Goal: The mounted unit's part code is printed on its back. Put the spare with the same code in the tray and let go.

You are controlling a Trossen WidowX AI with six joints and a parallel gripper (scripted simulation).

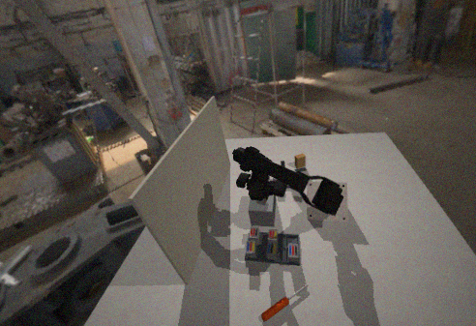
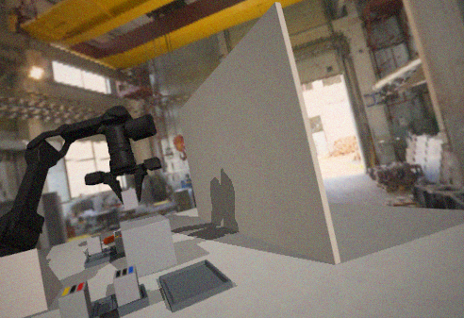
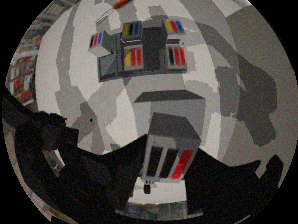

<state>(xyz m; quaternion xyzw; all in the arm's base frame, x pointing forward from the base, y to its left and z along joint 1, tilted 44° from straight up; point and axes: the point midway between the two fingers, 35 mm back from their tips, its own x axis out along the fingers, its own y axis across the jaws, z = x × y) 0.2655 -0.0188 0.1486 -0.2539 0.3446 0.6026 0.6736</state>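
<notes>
Now: gripper tip 250 mm to the left of the tray, 140 mm above it and 80 mm short of it. The rest, counted from my gripper tip: grey mounted unit 90 mm below, 40 mm to the right, 10 mm ahead; panel 260 mm ahead, 80 mm above, 30 mm to the right; spare 20 mm above.
</notes>
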